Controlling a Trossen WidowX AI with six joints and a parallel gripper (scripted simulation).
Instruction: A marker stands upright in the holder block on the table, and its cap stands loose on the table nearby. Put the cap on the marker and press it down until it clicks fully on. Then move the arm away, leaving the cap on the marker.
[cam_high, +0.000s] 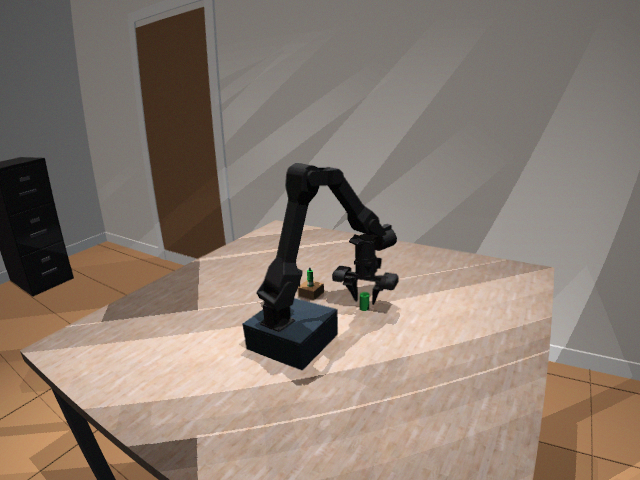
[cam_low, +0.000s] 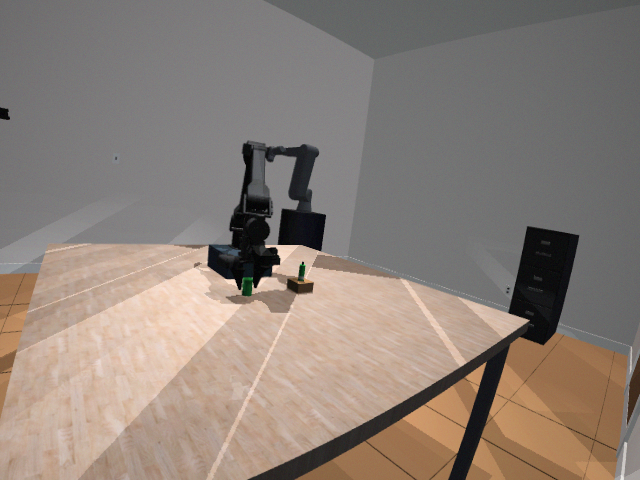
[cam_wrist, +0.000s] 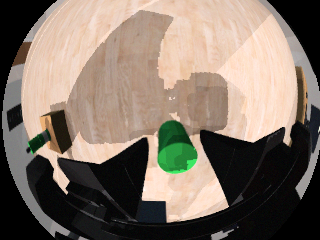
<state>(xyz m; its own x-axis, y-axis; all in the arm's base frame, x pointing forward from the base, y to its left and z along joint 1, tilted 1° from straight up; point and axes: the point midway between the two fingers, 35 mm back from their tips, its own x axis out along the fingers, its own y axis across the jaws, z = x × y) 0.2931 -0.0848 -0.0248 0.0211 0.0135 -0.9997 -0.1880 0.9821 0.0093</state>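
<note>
The holder block is 190 mm to the left of my gripper tip and 10 mm behind it. The rest, counted from my gripper tip: green cap (10 mm above).
</note>
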